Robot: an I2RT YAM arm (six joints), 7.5 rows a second.
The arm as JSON. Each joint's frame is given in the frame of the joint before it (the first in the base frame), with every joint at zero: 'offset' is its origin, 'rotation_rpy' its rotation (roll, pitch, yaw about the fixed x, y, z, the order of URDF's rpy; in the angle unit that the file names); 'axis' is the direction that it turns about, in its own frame. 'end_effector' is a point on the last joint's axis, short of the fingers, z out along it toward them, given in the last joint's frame.
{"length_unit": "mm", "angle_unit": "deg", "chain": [
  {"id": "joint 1", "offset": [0.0, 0.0, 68.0], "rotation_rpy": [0.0, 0.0, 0.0], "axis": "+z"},
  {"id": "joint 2", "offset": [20.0, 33.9, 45.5], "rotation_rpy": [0.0, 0.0, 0.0], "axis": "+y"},
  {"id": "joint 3", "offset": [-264.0, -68.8, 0.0], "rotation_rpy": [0.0, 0.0, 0.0], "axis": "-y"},
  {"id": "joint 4", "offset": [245.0, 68.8, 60.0], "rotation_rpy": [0.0, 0.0, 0.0], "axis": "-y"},
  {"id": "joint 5", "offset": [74.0, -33.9, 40.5], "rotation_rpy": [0.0, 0.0, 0.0], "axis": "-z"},
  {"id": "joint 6", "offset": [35.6, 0.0, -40.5], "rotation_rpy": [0.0, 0.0, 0.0], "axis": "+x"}
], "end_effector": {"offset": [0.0, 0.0, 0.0], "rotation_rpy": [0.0, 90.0, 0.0]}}
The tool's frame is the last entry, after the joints.
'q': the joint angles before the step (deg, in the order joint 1, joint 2, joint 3, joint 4, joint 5, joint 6). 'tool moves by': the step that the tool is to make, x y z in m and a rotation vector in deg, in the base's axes. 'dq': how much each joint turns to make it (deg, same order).
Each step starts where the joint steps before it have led.
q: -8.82 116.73 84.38 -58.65 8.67 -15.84
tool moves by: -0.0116 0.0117 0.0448 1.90 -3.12 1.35
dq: 1.32 -6.47 1.31 -4.95 -2.32 -0.01
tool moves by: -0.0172 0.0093 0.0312 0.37 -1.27 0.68
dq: 1.11 -5.43 -0.02 -4.25 -0.50 0.45
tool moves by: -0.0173 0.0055 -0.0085 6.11 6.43 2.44
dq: 0.04 -0.78 -2.92 -4.81 -5.34 -2.45
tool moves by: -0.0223 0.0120 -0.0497 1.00 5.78 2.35
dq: 1.74 0.00 -11.94 6.10 -0.37 -0.66
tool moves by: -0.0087 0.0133 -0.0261 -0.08 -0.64 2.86
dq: 2.46 0.02 -6.35 7.02 0.11 -0.38
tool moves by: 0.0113 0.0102 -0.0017 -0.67 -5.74 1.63
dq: 2.06 0.08 -0.02 5.85 0.51 0.48
